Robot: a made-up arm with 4 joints.
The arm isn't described. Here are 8 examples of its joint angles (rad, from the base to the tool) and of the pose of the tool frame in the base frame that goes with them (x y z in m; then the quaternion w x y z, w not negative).
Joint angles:
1: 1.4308 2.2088 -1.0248 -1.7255
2: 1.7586 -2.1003 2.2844 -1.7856
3: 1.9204 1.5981 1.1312 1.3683
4: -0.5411 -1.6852 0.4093 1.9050
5: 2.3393 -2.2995 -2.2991 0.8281
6: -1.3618 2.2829 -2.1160 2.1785
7: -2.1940 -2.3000 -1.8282 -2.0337
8: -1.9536 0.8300 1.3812 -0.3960
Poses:
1: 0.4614 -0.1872 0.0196 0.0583 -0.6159 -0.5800 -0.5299
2: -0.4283 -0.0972 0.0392 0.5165 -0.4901 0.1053 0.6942
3: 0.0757 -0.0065 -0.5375 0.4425 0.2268 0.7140 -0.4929
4: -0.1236 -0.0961 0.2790 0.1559 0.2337 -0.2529 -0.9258
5: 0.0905 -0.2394 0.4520 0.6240 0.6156 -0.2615 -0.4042
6: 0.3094 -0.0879 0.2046 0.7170 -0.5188 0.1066 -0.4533
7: -0.4273 -0.0438 0.0818 0.6717 0.2269 -0.3356 0.6202
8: -0.0309 0.2832 0.9132 0.8684 0.4443 -0.1744 -0.1346
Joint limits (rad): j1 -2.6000..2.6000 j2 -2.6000..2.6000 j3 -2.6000..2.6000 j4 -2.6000..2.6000
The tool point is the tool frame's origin. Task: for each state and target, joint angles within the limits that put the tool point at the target. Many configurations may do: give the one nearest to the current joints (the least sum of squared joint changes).
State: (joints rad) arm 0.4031 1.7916 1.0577 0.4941
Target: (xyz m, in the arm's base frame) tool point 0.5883 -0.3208 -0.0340
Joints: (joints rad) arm 0.5577 2.1559 1.1108 0.9066
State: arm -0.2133 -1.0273 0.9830 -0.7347
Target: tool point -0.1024 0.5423 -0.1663
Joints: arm -0.2046 -1.6839 0.7401 -1.3653
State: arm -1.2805 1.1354 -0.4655 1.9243
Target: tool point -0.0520 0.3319 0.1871
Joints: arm -1.5217 0.6092 -0.1834 1.9992
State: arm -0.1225 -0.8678 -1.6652 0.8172
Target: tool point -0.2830 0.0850 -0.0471
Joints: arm 0.1379 -1.1972 -1.0812 1.3658
